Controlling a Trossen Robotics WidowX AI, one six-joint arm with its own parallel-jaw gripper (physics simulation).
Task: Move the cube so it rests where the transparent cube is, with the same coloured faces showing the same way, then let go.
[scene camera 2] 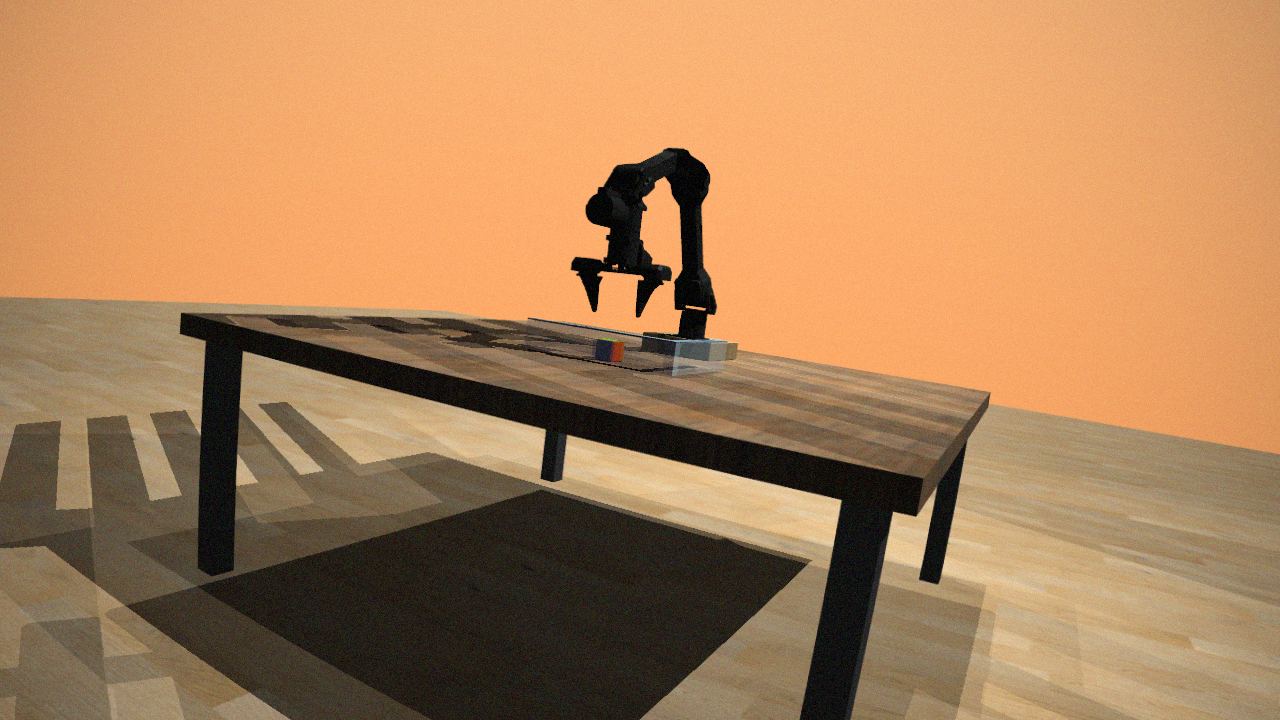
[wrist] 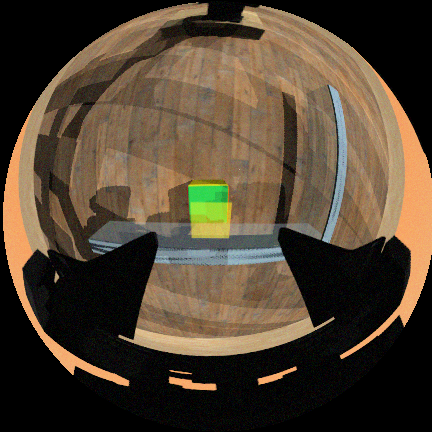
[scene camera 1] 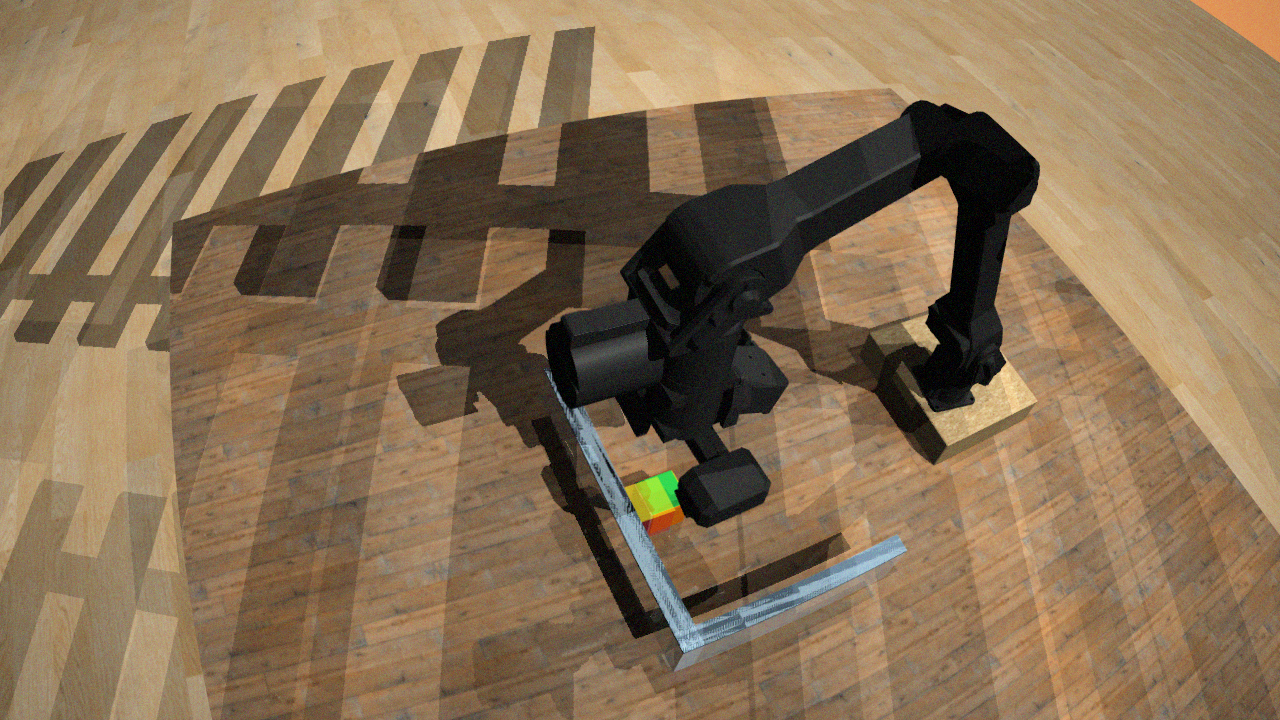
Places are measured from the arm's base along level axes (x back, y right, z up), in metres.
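Pixels of known places: gripper, fingertip midpoint: [scene camera 2: 615,314] [wrist: 218,236] [scene camera 1: 665,473]; arm's base, link origin: [scene camera 2: 691,338] [scene camera 1: 943,386].
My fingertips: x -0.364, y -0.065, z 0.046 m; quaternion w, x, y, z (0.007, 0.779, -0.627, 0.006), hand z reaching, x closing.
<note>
Ahead of a thing's pixels: the offset from my fingertips to its top centre. Level surfaces: height alone.
The cube @[dy +0.008, dx +0.006, dz -0.048 m] [scene camera 1: 668,480] [scene camera 2: 611,351] [wrist: 208,193] sits on the table with a green face up; scene camera 2 shows blue-purple and orange sides. The transparent cube @[dy +0.003, dx -0.010, dz -0.048 m] [scene camera 1: 637,503] [wrist: 210,231] looks yellow on top and overlaps the cube, offset toward the long pale-blue wall; the overlap looks lime green. In scene camera 2 I cannot separate the two. My gripper [scene camera 2: 615,313] [wrist: 218,236] is open and empty, pointing down above the cubes. In the wrist view the cube shows slightly beyond the gap between the fingertips. In scene camera 1 the gripper's body hides most of the fingers.
A long see-through wall [scene camera 1: 657,573] [wrist: 185,256] runs close beside the cubes. A second wall [scene camera 1: 805,586] [wrist: 342,160] meets it at a corner. The arm's base stands on a wooden block [scene camera 1: 993,402] on the wooden table @[dz -0.087 m] [scene camera 1: 402,537] [scene camera 2: 805,420].
</note>
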